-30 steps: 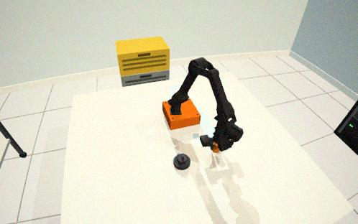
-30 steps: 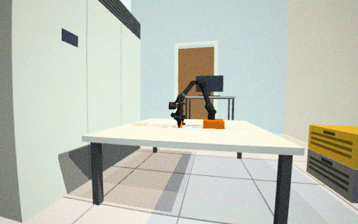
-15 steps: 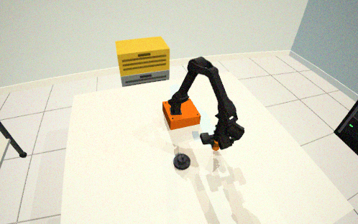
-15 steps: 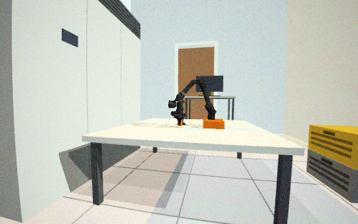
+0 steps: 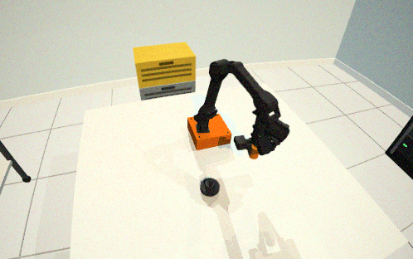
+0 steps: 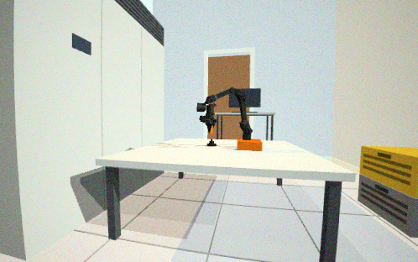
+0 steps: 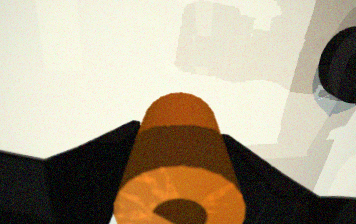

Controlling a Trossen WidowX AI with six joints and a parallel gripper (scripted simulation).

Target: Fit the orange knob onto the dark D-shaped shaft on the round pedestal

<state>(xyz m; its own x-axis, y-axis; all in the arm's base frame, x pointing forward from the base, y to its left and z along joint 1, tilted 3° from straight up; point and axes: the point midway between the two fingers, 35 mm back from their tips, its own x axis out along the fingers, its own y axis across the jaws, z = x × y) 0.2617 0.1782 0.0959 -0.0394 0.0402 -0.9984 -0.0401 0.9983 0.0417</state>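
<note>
Right now the round pedestal is 60 mm ahead of my gripper tip, 190 mm to the right of it and 100 mm below it. Round my gripper tip: orange knob: 20 mm above.
</note>
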